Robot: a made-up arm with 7 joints. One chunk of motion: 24 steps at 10 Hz.
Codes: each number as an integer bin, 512 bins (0 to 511) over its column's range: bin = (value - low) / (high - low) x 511, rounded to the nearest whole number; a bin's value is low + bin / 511 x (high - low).
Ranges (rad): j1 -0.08..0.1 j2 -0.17..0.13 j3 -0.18..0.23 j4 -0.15..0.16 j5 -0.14..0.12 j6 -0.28..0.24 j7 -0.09..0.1
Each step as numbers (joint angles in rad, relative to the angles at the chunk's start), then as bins.
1 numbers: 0.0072 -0.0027 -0.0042 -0.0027 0.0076 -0.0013 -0.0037
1 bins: 248 285 219 243 290 274 232
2 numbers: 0.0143 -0.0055 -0.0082 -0.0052 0.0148 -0.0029 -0.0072
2 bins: 268 280 214 239 304 272 223
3 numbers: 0.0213 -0.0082 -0.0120 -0.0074 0.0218 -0.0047 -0.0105
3 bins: 288 276 209 235 318 271 214
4 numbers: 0.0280 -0.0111 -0.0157 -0.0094 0.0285 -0.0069 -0.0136
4 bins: 307 271 205 232 331 268 205
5 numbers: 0.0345 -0.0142 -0.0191 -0.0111 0.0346 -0.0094 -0.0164
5 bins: 325 265 201 229 343 266 198
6 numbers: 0.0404 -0.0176 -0.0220 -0.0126 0.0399 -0.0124 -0.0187
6 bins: 342 260 197 226 354 263 192
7 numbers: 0.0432 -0.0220 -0.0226 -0.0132 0.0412 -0.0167 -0.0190
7 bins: 350 252 196 225 356 259 191
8 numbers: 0.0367 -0.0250 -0.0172 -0.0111 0.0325 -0.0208 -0.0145
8 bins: 331 247 203 229 339 255 203
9 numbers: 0.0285 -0.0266 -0.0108 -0.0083 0.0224 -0.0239 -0.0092
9 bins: 308 244 211 234 319 252 217
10 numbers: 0.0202 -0.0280 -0.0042 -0.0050 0.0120 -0.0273 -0.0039
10 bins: 284 242 219 239 299 248 232
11 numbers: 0.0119 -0.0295 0.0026 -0.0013 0.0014 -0.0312 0.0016
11 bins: 261 239 228 245 278 244 246
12 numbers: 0.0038 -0.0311 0.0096 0.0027 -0.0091 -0.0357 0.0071
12 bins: 238 237 236 252 257 240 261
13 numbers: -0.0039 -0.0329 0.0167 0.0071 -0.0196 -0.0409 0.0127
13 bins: 216 234 245 259 237 235 276
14 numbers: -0.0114 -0.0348 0.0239 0.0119 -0.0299 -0.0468 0.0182
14 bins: 195 230 254 267 216 229 291
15 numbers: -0.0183 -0.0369 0.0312 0.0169 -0.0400 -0.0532 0.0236
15 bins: 175 227 263 275 197 223 306
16 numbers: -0.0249 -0.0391 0.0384 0.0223 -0.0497 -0.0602 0.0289
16 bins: 156 223 272 284 177 216 320
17 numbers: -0.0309 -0.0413 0.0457 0.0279 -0.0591 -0.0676 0.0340
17 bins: 139 219 281 293 159 209 333
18 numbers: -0.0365 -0.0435 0.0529 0.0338 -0.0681 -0.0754 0.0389
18 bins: 123 215 290 303 141 201 347
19 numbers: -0.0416 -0.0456 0.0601 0.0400 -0.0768 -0.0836 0.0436
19 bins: 109 212 299 313 124 193 359
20 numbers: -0.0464 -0.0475 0.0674 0.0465 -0.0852 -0.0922 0.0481
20 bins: 95 209 308 324 108 185 371
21 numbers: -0.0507 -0.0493 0.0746 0.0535 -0.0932 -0.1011 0.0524
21 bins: 83 206 317 335 92 176 383
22 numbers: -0.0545 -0.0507 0.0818 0.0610 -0.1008 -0.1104 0.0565
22 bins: 72 203 326 348 77 167 394
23 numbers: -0.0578 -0.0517 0.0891 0.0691 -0.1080 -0.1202 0.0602
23 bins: 63 202 335 361 63 157 404
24 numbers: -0.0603 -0.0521 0.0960 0.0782 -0.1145 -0.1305 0.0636
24 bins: 56 201 344 376 50 147 413
